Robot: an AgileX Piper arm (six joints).
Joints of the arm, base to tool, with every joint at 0 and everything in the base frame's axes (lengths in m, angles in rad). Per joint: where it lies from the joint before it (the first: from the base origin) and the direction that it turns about. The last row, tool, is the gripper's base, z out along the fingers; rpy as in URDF.
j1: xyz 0 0 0.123 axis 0 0 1
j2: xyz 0 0 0 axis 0 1 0
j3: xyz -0.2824 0 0.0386 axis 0 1 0
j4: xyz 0.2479 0 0.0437 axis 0.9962 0 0.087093
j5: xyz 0 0 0 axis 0 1 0
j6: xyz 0.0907 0 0.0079 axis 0.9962 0 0.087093
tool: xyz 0 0 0 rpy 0 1.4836 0
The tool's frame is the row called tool.
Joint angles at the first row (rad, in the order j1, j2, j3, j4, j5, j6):
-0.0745, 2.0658, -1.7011, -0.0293, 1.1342, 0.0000
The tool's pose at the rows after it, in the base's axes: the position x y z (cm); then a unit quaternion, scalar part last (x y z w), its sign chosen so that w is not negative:
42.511 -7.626 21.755 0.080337 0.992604 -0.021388 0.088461
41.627 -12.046 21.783 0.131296 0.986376 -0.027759 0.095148
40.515 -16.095 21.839 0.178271 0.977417 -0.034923 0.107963
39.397 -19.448 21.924 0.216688 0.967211 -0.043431 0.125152
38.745 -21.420 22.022 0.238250 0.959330 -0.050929 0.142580
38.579 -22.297 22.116 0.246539 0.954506 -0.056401 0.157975
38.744 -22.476 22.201 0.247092 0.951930 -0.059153 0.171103
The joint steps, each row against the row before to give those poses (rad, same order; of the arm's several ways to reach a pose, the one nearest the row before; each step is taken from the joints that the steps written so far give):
-0.0974, 0.0000, -0.0062, 0.0000, -0.0150, 0.0000
-0.1040, 0.0000, 0.0001, -0.0016, -0.0162, 0.0000
-0.0966, 0.0000, -0.0001, 0.0000, -0.0292, 0.0000
-0.0805, 0.0000, 0.0000, 0.0000, -0.0386, 0.0000
-0.0467, 0.0000, 0.0000, 0.0000, -0.0384, 0.0000
-0.0192, 0.0000, 0.0001, 0.0000, -0.0333, 0.0000
-0.0020, 0.0000, 0.0000, 0.0018, -0.0272, 0.0000

